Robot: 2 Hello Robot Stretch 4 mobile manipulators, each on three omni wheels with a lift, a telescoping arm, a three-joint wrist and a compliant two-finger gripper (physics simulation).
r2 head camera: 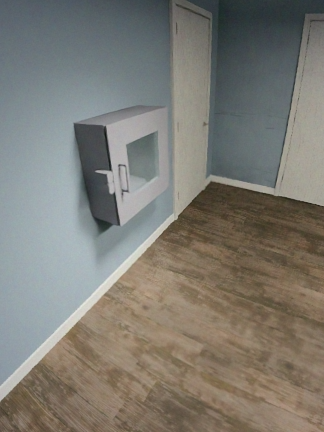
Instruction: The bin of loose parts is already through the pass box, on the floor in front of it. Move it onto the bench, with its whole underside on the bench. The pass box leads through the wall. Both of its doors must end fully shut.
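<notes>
The pass box (92, 172) is a grey box mounted on the blue wall, left of the middle in the head camera view. Its door on this side (116, 200) has a window, a bar handle and a light latch lever at its left edge. The door looks shut against the box; whether it is fully latched I cannot tell. The far door is hidden by the box and the wall. The bin of loose parts and the bench do not show in this view. Neither r1's gripper nor r2's gripper shows.
A pale room door (192, 105) stands in its frame just right of the pass box. Another pale door (305, 115) is at the right edge. A white baseboard (85, 315) runs along the foot of the left wall. The floor (215, 310) is brown wood planking.
</notes>
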